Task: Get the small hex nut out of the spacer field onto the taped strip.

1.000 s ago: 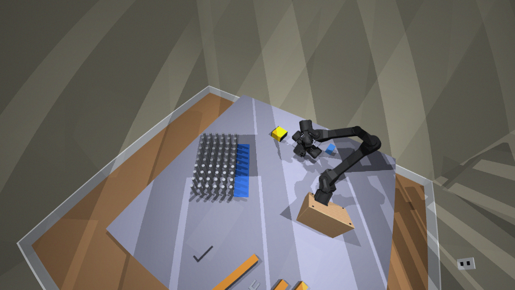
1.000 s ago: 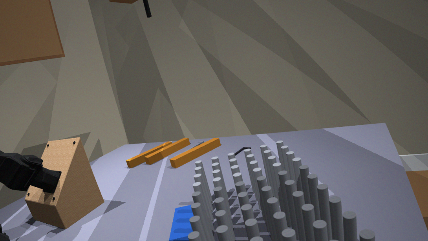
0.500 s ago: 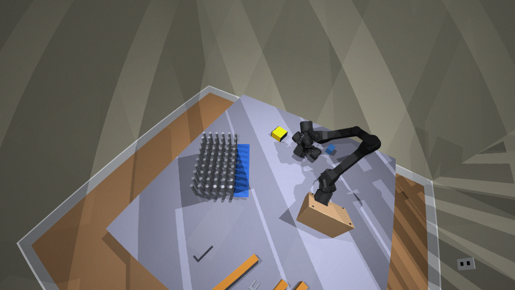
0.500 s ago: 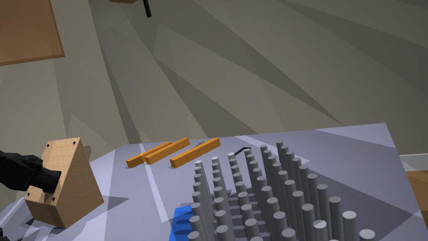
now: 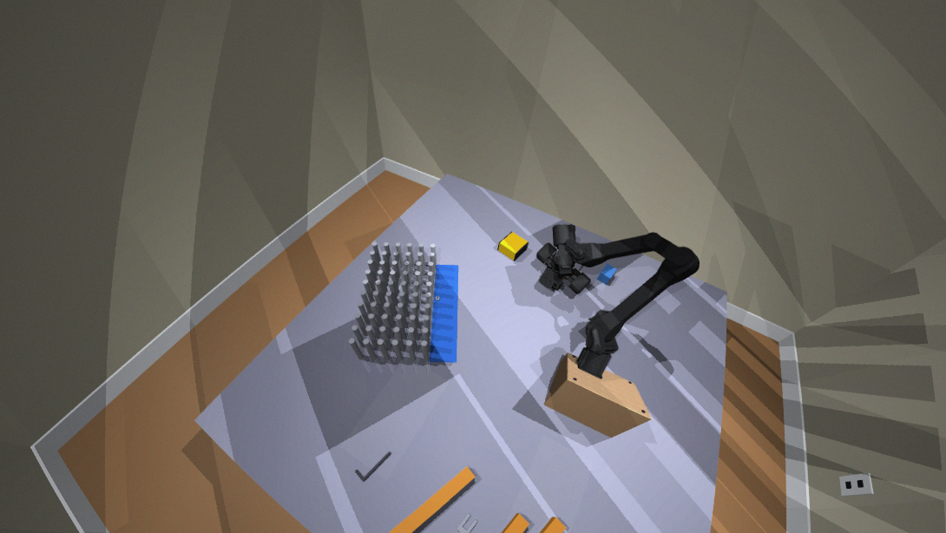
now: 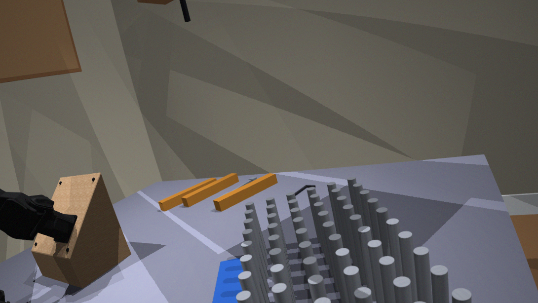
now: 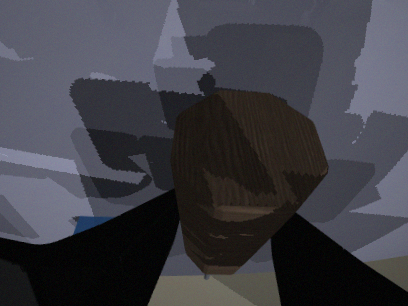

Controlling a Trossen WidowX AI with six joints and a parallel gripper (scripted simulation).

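Right now my gripper tip is 100 mm to the left of the wooden-handled pick, 30 mm past it and 10 mm above it. Round my gripper tip: yellow block (210 mm ahead, 50 mm to the right, 30 mm below); blue cube (150 mm behind, 110 mm to the right, 30 mm below); blue taped strip (300 mm to the left, 290 mm ahead, 50 mm below).
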